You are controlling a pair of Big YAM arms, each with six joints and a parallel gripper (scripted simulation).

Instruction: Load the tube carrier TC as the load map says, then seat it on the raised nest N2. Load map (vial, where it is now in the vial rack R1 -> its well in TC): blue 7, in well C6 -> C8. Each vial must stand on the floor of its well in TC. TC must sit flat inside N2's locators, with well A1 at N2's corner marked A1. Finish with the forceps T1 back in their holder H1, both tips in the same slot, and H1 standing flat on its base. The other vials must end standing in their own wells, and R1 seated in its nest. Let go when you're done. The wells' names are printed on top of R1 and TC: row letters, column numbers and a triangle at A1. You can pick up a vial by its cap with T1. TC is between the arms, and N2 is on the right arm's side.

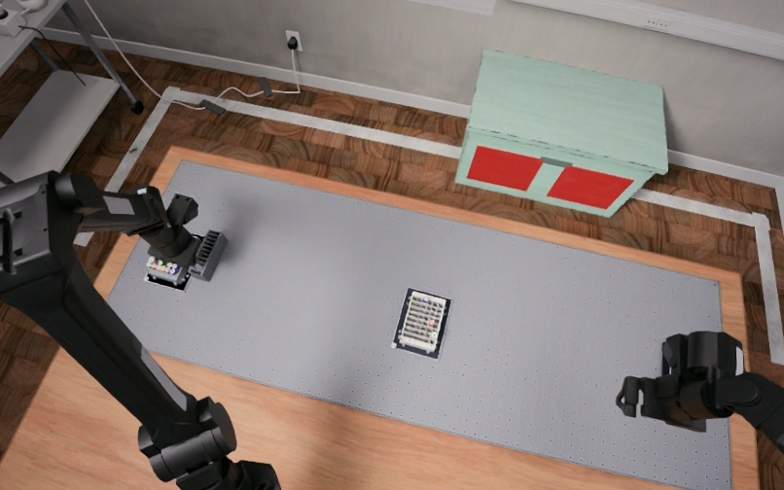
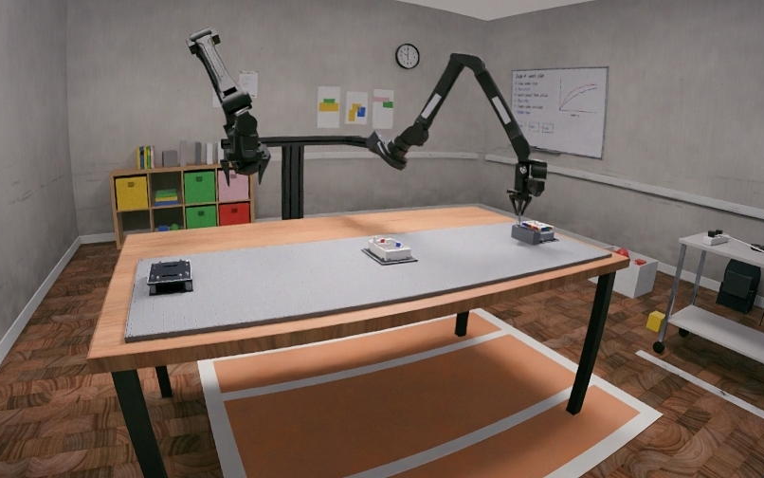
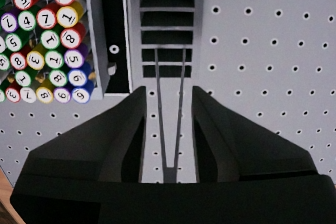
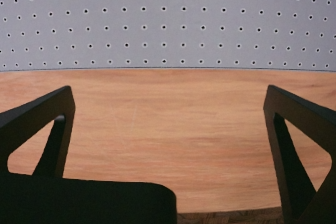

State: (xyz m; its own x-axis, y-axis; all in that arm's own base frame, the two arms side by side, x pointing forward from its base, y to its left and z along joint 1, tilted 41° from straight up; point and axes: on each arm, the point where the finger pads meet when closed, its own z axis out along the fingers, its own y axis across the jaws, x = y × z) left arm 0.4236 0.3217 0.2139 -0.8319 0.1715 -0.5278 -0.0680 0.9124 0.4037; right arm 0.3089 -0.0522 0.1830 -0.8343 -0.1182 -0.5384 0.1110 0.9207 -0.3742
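The forceps T1 lies 30 mm below my left hand. From my left hand the other things lie so: dark nest N2: 1260 mm to the right, 110 mm ahead, 70 mm below; white tube carrier TC: 580 mm to the right, 80 mm below, 50 mm ahead; grey slotted holder H1: 80 mm below, 50 mm ahead.
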